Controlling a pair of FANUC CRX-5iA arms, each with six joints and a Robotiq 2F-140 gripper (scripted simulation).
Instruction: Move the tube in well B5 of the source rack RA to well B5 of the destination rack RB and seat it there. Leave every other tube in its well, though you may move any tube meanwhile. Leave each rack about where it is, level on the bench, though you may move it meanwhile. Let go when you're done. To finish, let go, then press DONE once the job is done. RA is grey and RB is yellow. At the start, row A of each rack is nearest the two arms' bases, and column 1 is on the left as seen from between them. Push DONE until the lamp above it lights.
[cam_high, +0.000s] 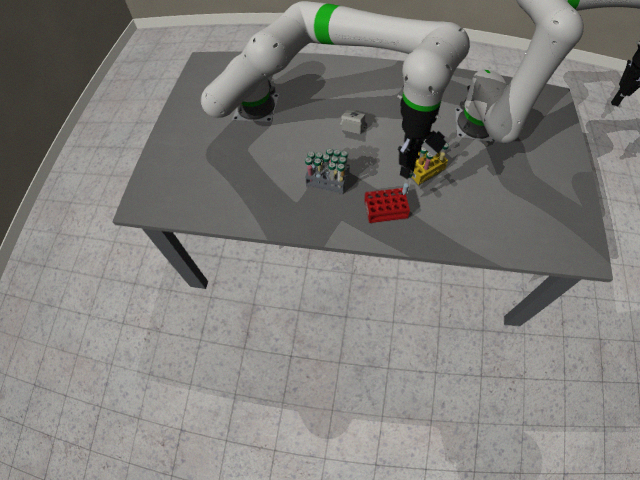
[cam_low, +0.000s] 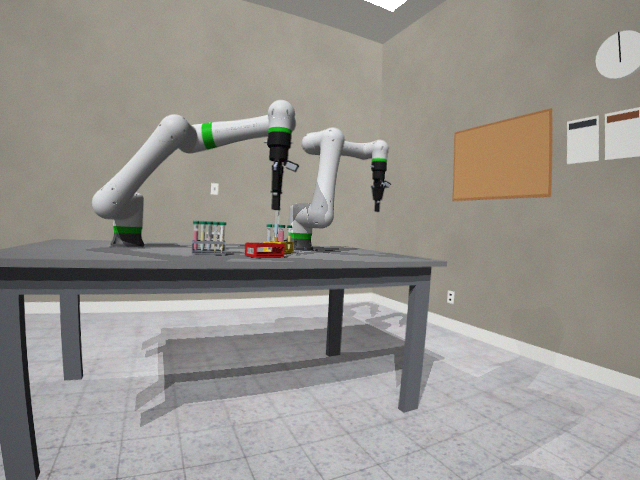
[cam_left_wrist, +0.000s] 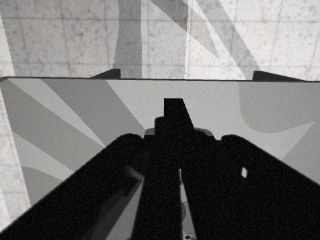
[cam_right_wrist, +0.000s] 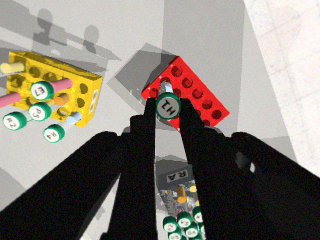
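The green-capped tube marked h1 lies 10 mm to the left of my right hand and 80 mm below it. Also, from my right hand: red rack: 20 mm ahead, 40 mm to the right, 190 mm below; then green-capped tube marked r4: 160 mm behind, 30 mm to the left, 150 mm below; then yellow rack RB: 170 mm behind, 80 mm to the left, 190 mm below.
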